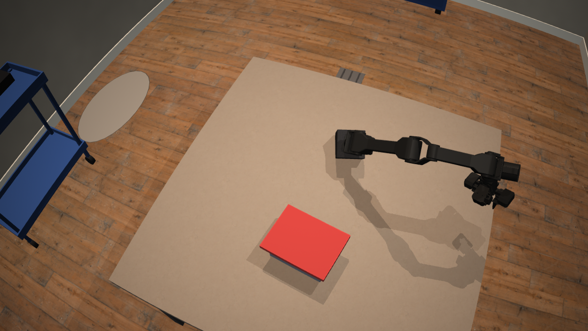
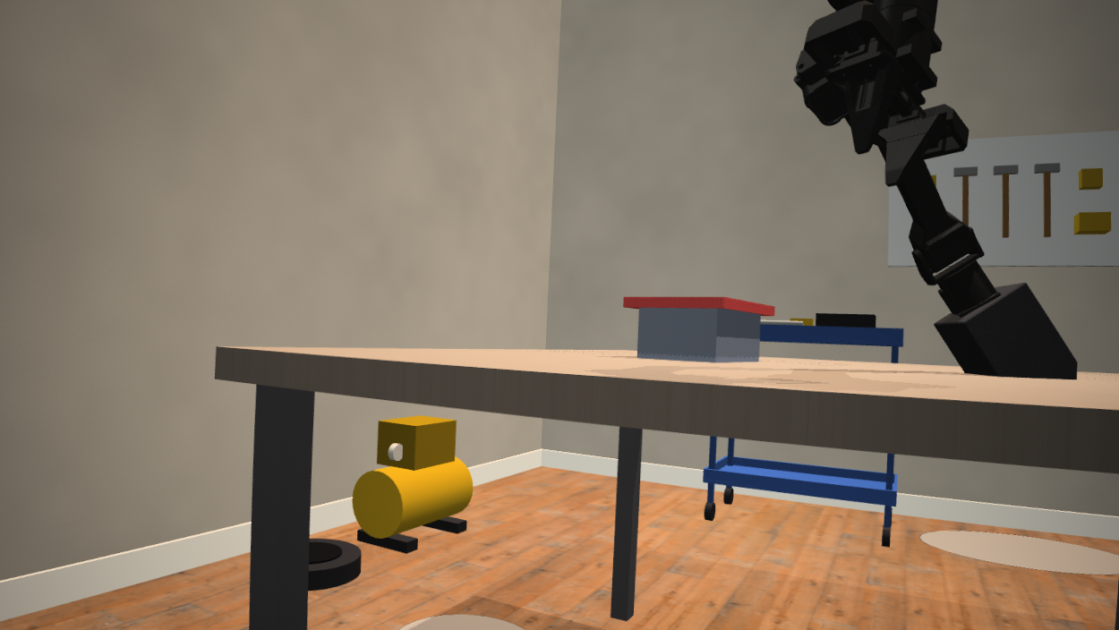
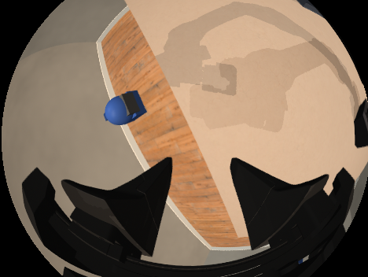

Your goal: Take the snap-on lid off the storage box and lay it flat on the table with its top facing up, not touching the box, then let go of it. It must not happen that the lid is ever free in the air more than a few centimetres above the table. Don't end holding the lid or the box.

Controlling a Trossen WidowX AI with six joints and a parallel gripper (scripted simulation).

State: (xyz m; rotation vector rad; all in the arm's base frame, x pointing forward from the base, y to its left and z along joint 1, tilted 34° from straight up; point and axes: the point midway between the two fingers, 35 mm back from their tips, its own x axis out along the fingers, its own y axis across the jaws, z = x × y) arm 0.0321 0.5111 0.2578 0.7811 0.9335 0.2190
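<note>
Right now my hand is 330 mm short of the red lid, 560 mm to the left of it and 120 mm above it. Round my hand: storage box 330 mm ahead, 560 mm to the right, 160 mm below.
</note>
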